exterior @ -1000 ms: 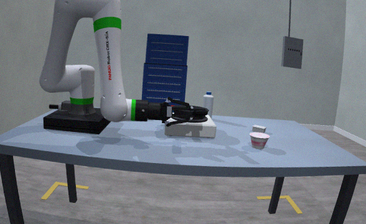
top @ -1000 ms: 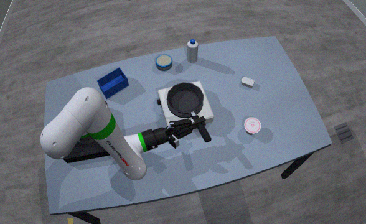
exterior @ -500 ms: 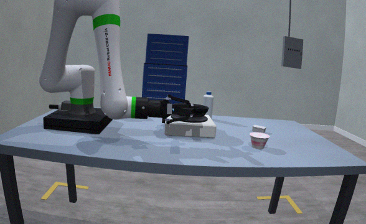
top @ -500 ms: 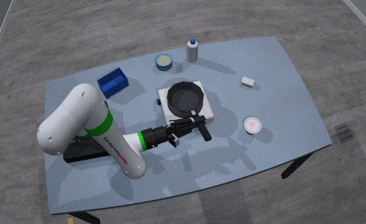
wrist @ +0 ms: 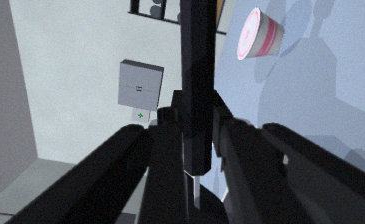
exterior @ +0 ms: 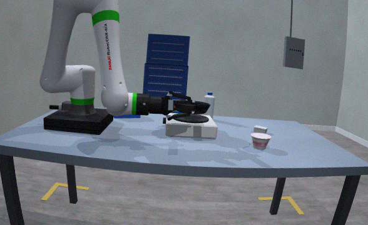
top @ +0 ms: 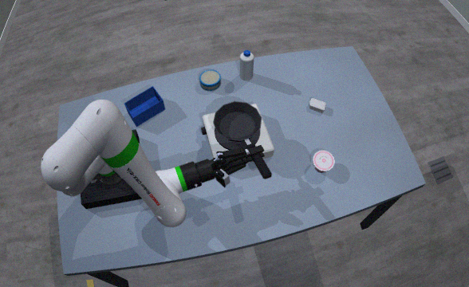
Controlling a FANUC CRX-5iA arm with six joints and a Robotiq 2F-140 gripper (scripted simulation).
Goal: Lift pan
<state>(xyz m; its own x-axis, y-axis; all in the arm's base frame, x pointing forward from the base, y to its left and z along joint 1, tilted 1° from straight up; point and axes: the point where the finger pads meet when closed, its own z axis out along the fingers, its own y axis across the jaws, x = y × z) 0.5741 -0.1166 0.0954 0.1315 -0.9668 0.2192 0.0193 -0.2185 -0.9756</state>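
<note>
Right now the black pan is 10 cm to the left of my hand, 2 cm below it and 1 cm behind it. Also, from my hand: white block 38 cm ahead, 24 cm to the left, 14 cm below; white hot plate 16 cm to the left, 12 cm below, 4 cm behind; pink-rimmed cup 29 cm ahead, 12 cm below, 5 cm to the right.
</note>
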